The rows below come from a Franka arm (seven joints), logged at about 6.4 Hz.
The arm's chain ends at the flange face. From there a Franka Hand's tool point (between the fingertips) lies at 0.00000 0.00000 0.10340 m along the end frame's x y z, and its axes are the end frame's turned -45 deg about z.
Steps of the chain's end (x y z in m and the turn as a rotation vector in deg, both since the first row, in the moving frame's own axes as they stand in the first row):
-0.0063 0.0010 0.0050 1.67 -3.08 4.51
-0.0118 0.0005 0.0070 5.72 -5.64 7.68
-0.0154 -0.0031 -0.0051 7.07 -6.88 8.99
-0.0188 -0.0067 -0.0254 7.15 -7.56 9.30
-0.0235 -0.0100 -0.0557 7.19 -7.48 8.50
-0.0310 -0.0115 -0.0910 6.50 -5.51 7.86
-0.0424 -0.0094 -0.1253 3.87 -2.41 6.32
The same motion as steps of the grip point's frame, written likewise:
-0.0067 -0.0099 0.0048 3.36 -1.00 4.51
-0.0076 -0.0224 0.0060 8.03 0.06 7.68
-0.0071 -0.0307 -0.0066 9.86 0.13 8.99
-0.0076 -0.0367 -0.0271 10.40 -0.29 9.30
-0.0085 -0.0423 -0.0574 10.37 -0.21 8.50
-0.0115 -0.0452 -0.0921 8.49 0.70 7.86
-0.0210 -0.0445 -0.1256 4.44 1.03 6.32

